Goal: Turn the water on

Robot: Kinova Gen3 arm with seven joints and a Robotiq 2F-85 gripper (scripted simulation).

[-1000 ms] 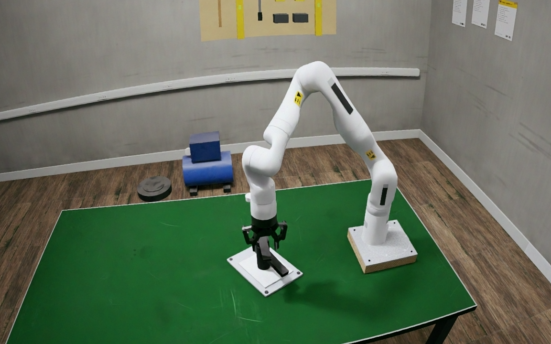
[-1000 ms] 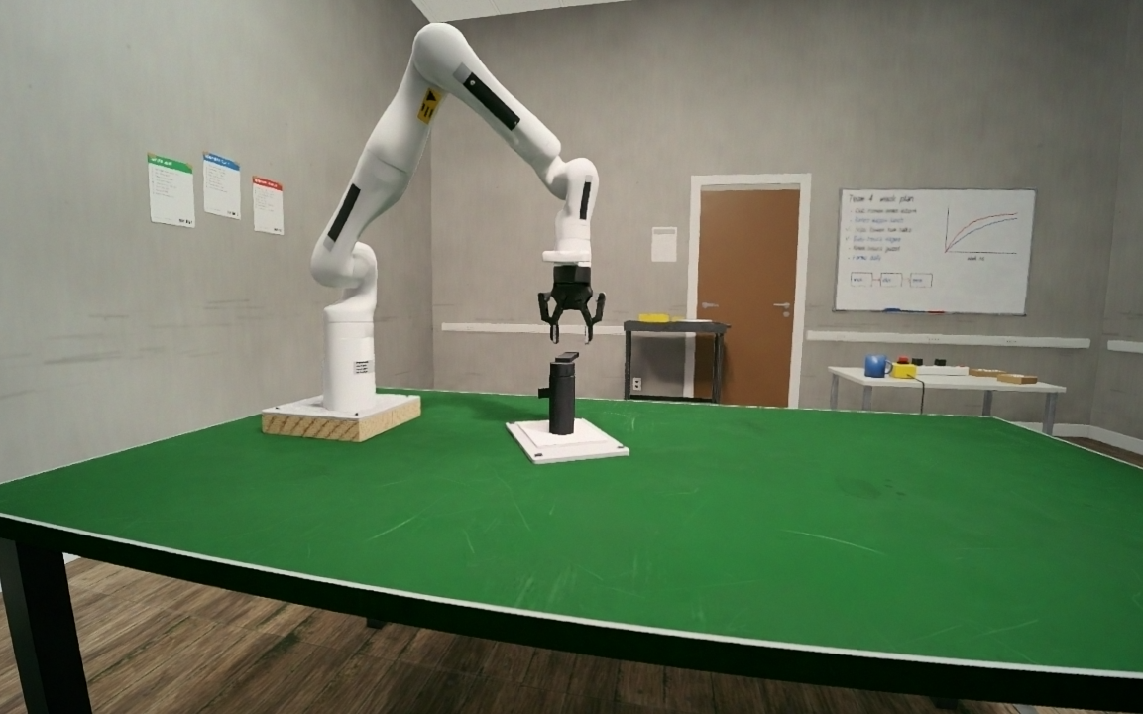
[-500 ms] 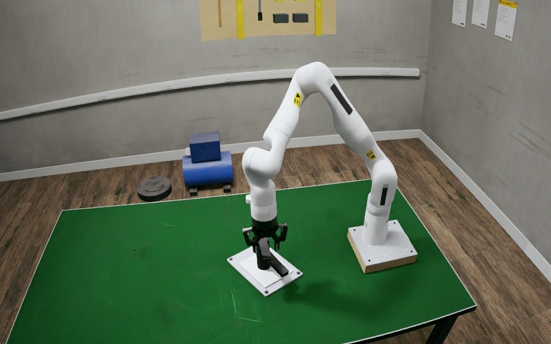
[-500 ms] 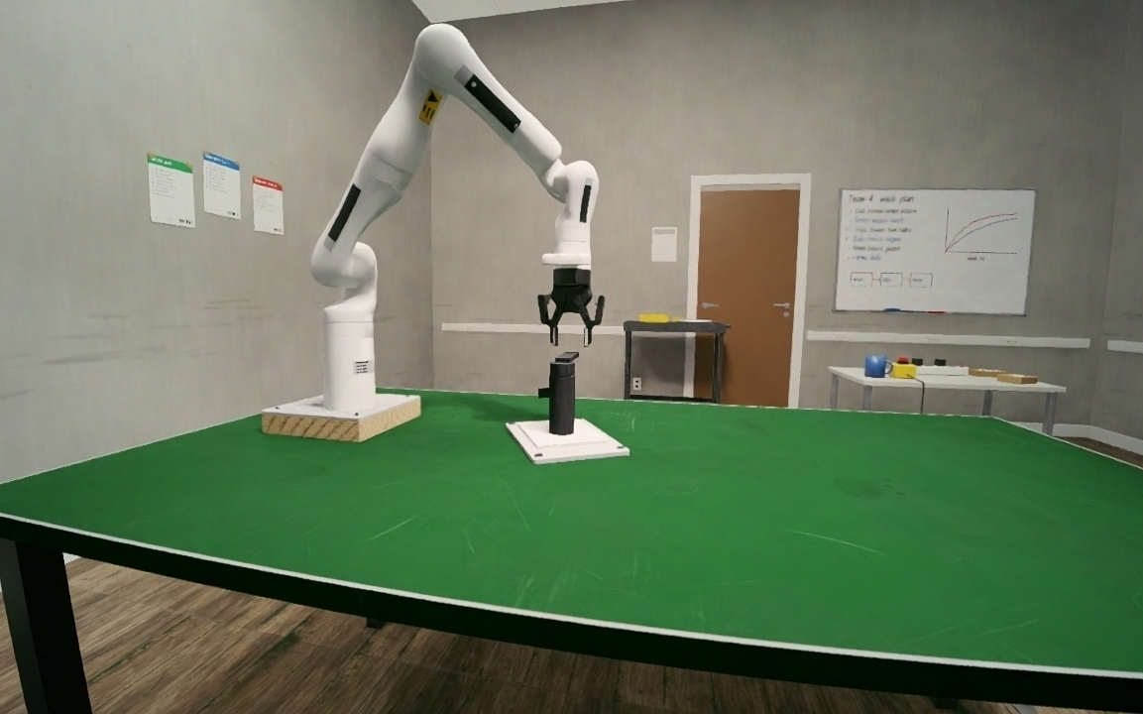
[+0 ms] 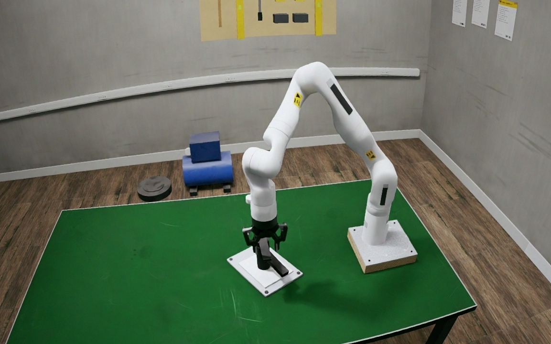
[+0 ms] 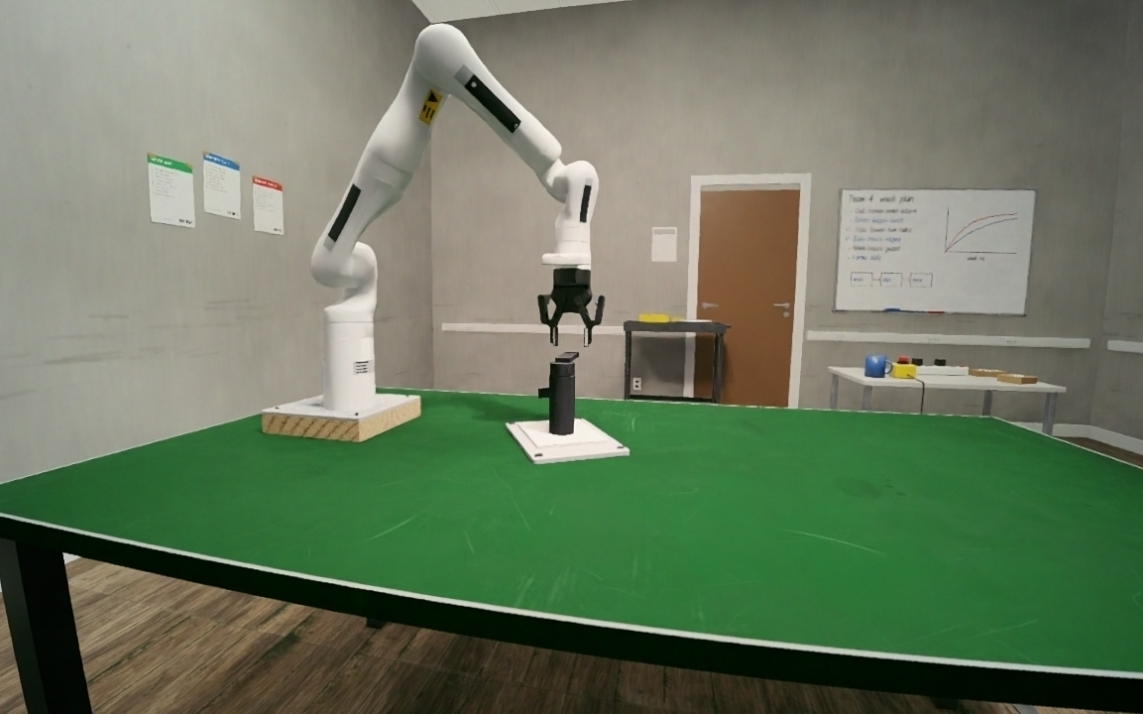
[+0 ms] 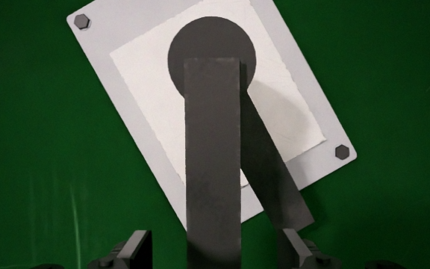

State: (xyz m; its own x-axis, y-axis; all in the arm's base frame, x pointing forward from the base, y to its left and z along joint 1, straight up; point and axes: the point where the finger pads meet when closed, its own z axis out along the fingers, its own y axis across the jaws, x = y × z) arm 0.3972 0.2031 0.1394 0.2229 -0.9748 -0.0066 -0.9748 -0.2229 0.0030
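The lever lies 10 mm ahead of my hand, 30 mm to the right of it and 30 mm below it. From my hand the other things lie so: bolted plate (20 mm ahead, 90 mm to the right, 180 mm below); then tap (10 mm ahead, 60 mm to the right, 90 mm below).
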